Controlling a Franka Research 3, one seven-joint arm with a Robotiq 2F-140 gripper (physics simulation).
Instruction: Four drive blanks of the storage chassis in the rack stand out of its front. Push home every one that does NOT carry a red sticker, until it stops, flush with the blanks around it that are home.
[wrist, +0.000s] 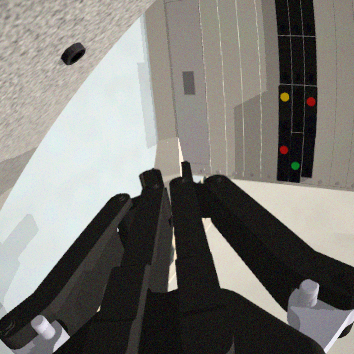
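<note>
The storage chassis (297, 60) shows at the upper right in the wrist view as a black column of drive blanks in the grey rack (220, 90). Its blanks carry a yellow sticker (284, 97), an upper red sticker (311, 101), a lower red sticker (284, 149) and a green sticker (295, 165). How far each blank stands out cannot be told. My gripper (171, 154) is shut and holds nothing. In the view its fingertips are left of and a little below the chassis, apart from it. A small beige piece (167, 156) shows just beyond the fingertips; what it is is unclear.
A speckled grey surface (65, 100) fills the upper left, with a small black ring-like part (67, 57) on it. A pale blue surface (95, 125) lies between it and the rack. A darker grey panel (187, 120) stands left of the chassis. A cream surface (280, 215) shows below the rack.
</note>
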